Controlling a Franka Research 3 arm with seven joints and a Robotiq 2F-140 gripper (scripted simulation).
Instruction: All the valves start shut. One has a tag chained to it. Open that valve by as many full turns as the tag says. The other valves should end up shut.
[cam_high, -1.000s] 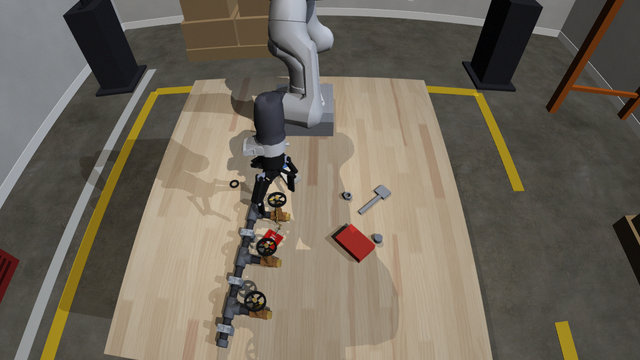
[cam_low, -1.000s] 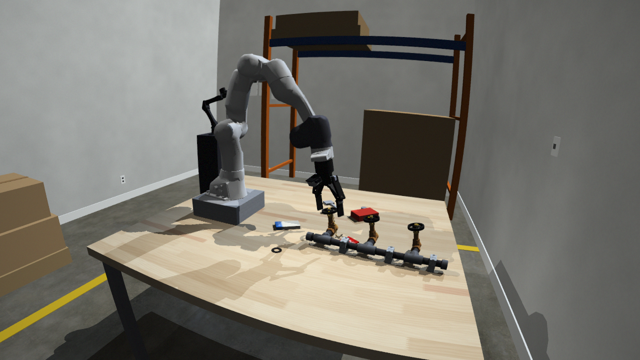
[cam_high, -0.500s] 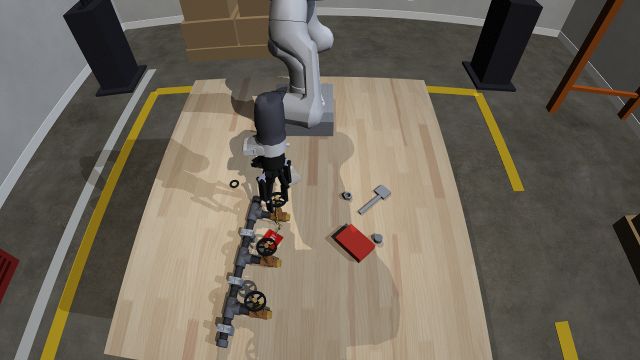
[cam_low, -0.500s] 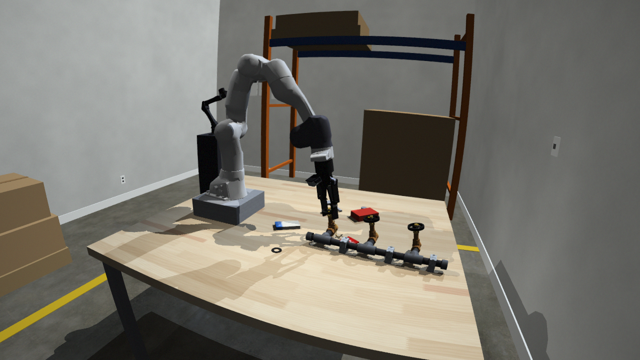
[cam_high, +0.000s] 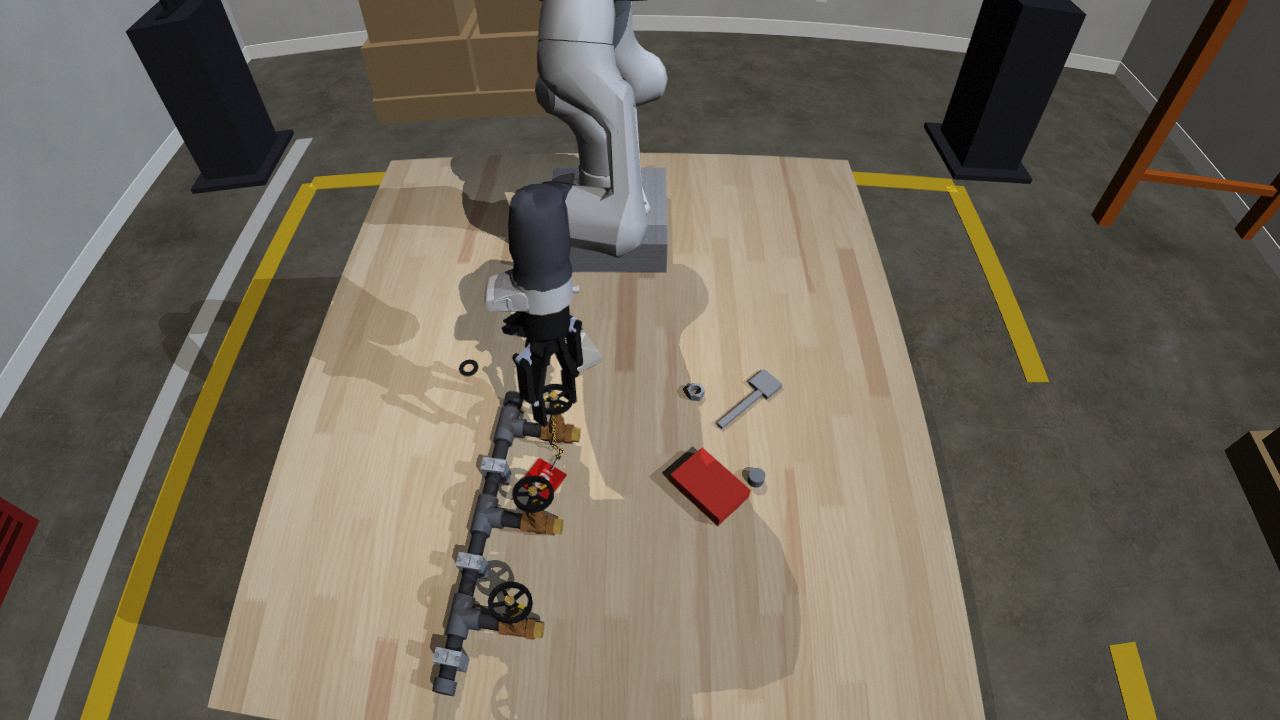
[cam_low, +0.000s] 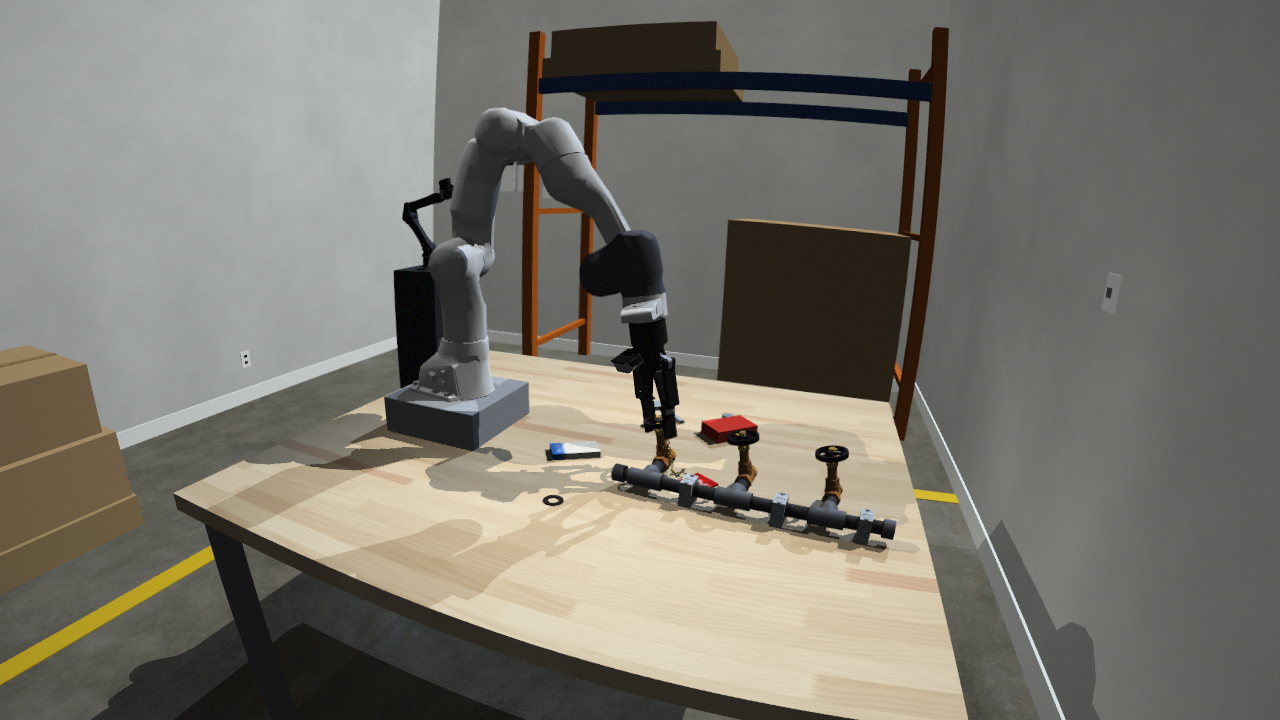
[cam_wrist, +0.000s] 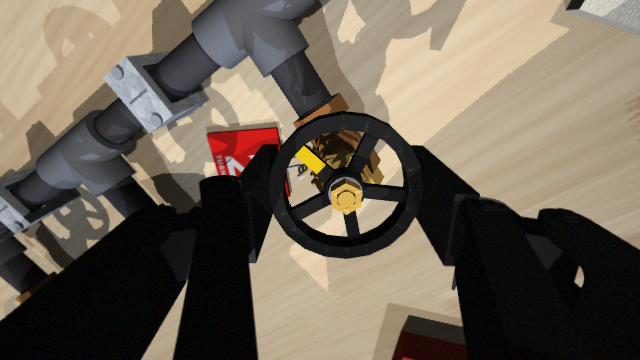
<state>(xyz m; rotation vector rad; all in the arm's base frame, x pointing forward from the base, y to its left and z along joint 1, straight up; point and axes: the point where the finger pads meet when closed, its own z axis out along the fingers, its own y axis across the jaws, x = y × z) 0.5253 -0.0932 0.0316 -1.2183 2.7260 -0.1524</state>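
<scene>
My hand is 120 mm above the red tag, 90 mm short of it and 20 mm to the left of it. The rest, counted from my hand: blue-and-white box: 200 mm behind, 110 mm below, 30 mm to the left; then nut: 260 mm to the left, 110 mm below, 80 mm behind; then black washer: 200 mm to the right, 160 mm behind, 120 mm below.
</scene>
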